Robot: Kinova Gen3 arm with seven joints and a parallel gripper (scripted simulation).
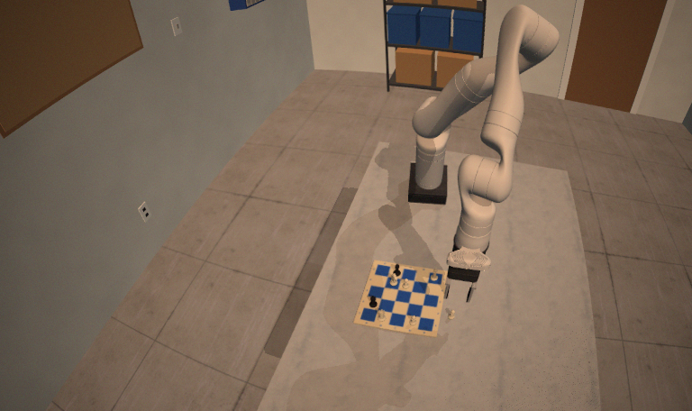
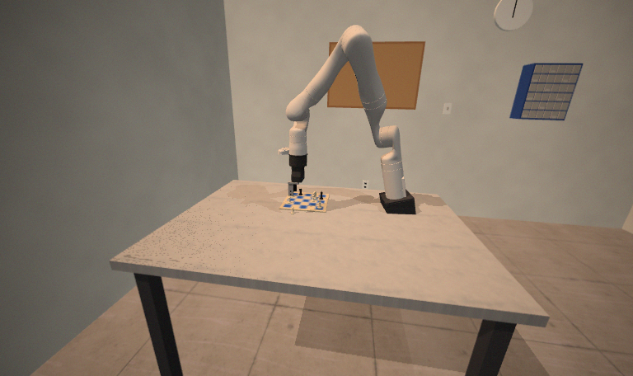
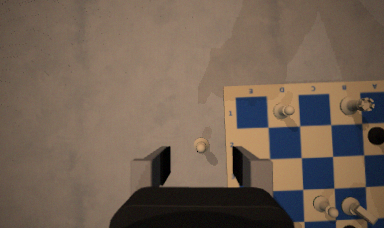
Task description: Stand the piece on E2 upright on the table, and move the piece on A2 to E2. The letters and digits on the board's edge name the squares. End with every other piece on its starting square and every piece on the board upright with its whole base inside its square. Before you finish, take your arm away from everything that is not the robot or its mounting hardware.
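Now: hand 140 mm to the left of the chessboard, 110 mm above it and 20 mm past it.
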